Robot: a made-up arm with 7 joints.
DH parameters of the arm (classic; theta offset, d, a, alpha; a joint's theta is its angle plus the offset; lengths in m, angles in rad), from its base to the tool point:
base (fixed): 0 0 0 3.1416
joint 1: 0 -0.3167 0 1.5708
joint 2: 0 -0.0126 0 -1.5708
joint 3: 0 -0.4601 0 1.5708
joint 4: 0 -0.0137 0 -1.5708
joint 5: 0 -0.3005 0 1.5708
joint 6: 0 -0.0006 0 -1.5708
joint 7: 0 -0.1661 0 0
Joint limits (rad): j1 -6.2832..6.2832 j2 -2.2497..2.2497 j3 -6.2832..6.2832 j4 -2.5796..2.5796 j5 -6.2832..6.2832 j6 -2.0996..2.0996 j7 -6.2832..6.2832
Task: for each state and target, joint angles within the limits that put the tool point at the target. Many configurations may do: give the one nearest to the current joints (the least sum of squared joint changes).
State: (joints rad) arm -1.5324 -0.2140 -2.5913 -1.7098 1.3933 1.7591 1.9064
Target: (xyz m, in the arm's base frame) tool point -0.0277 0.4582 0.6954
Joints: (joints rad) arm -1.6294 0.2601 -2.6482 -1.6115 1.3485 1.5898 1.9064
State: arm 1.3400 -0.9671 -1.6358 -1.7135 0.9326 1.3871 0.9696
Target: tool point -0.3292 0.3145 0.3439
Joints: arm 1.6681 -1.4009 -1.0850 -2.3409 0.9522 1.2644 0.9696
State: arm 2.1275 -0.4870 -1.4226 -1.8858 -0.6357 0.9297 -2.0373
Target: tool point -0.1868 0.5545 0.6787
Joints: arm 2.0163 -0.6193 -1.3886 -1.6393 -0.5977 0.8831 -2.0373
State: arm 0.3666 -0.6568 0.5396 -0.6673 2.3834 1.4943 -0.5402
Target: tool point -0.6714 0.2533 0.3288
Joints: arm 0.3315 -1.0833 0.5020 -0.6919 2.3708 1.3904 -0.5402
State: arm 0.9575 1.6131 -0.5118 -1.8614 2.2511 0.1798 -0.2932
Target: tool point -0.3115 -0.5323 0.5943
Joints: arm 1.4513 1.6066 -0.8103 -1.4898 2.2230 0.1611 -0.2932
